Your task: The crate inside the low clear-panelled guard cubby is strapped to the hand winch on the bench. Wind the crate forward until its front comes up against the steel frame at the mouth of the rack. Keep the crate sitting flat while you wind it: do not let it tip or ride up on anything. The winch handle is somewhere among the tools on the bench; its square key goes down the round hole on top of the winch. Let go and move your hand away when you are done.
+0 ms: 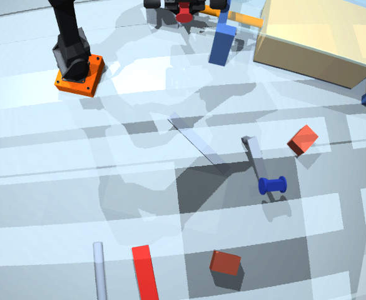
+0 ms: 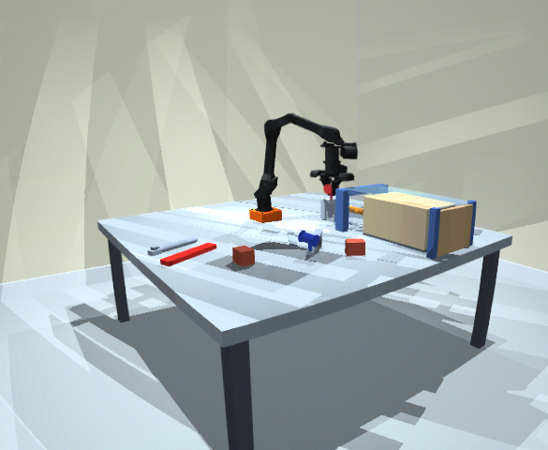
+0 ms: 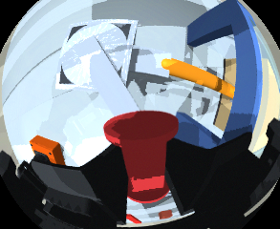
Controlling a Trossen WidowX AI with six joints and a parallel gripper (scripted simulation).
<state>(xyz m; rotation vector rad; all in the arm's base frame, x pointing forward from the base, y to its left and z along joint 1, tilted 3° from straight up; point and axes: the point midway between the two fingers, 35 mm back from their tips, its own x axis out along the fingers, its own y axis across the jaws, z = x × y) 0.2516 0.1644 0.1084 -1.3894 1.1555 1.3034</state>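
Now: gripper tip 30 mm to the right of the grey crank handle, 20 mm past it and 10 mm above it. From my gripper tip the other things lie so: red knob: 20 mm above; then round winch: 80 mm below, 70 mm to the left, 70 mm behind; then blue steel frame: 100 mm ahead, 70 mm to the left, 10 mm below.
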